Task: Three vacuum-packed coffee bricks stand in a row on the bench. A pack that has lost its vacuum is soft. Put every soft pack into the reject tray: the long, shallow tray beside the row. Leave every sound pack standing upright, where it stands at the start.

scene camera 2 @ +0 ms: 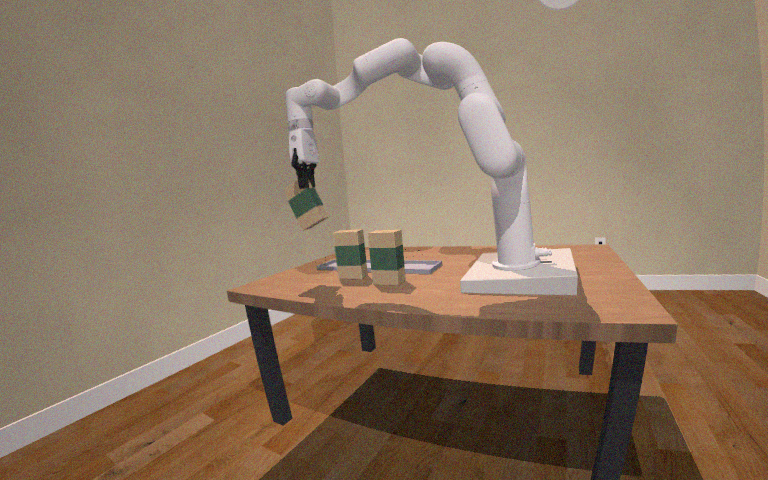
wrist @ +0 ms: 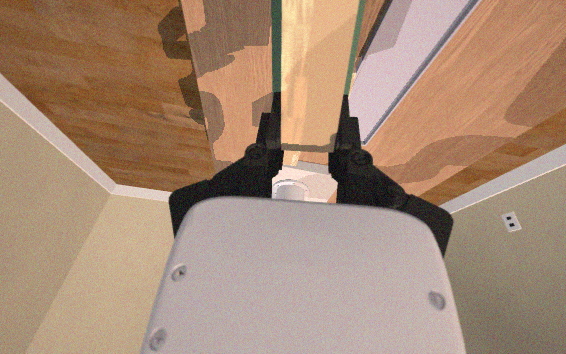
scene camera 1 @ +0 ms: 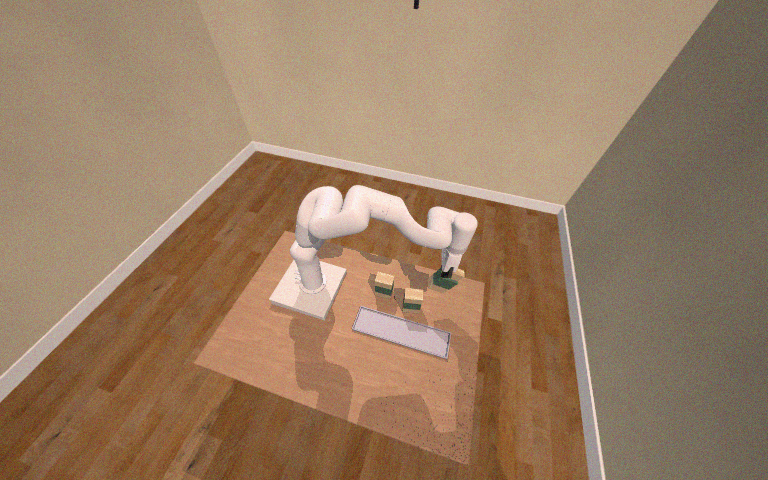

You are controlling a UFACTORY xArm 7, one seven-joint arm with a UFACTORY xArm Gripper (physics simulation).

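My gripper is shut on the pack farthest from the arm's base, a tan coffee brick with a green band. The pack hangs tilted from the fingertips, well above the bench. The middle pack and the pack nearest the base stand upright and apart on the bench. The reject tray, long, shallow and pale lilac, lies beside the row. No pack shows in it. Part of it is hidden behind the standing packs in scene camera 2.
The wooden bench carries the arm's white base plate at the other end from the held pack. The held pack is near the bench's far end. The two standing packs are close to the tray's long side.
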